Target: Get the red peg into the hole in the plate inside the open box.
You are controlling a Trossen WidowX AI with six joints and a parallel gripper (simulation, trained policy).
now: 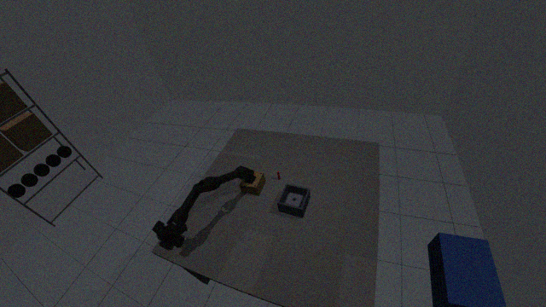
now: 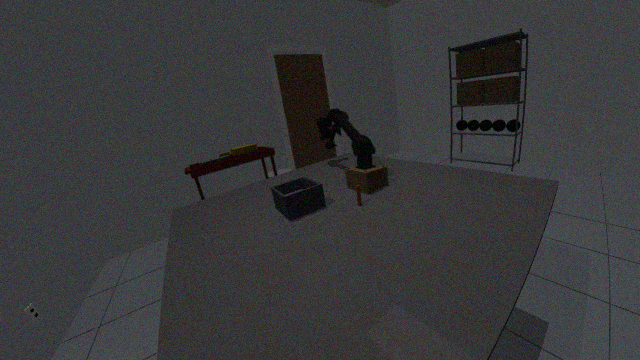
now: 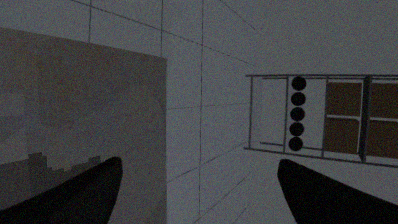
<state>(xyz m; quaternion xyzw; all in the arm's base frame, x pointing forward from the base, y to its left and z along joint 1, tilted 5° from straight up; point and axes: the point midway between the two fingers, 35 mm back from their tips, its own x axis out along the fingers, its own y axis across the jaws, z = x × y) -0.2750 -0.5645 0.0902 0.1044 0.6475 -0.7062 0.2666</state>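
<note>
The red peg lies 470 mm ahead of my gripper tip, 690 mm to the left of it and 90 mm below it. From my gripper tip the other things lie so: dark box 640 mm ahead, 510 mm to the left, 110 mm below.
</note>
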